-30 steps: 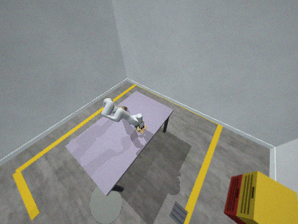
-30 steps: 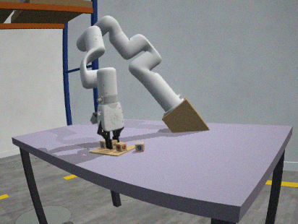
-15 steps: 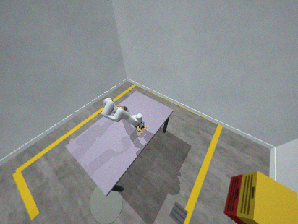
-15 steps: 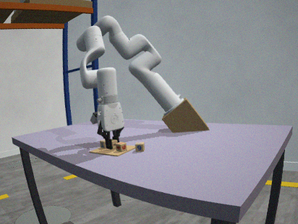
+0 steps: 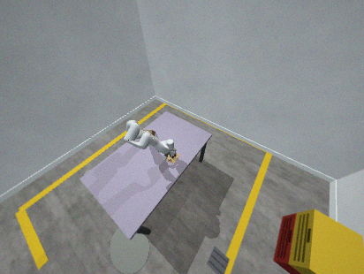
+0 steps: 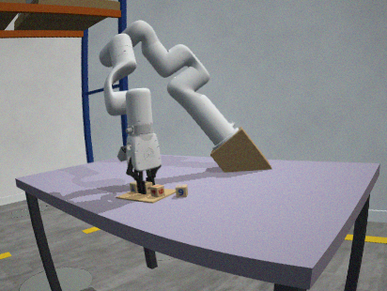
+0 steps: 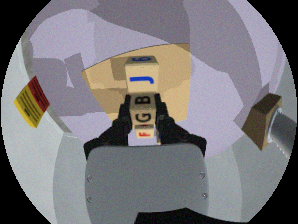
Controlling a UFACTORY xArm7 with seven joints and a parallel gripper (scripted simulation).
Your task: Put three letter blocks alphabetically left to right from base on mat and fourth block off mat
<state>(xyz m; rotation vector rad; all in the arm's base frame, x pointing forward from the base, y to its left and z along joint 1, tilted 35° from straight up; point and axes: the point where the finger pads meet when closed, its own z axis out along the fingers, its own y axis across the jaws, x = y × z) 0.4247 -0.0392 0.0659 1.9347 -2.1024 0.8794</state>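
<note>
The tan mat is 3 cm below my hand.
</note>
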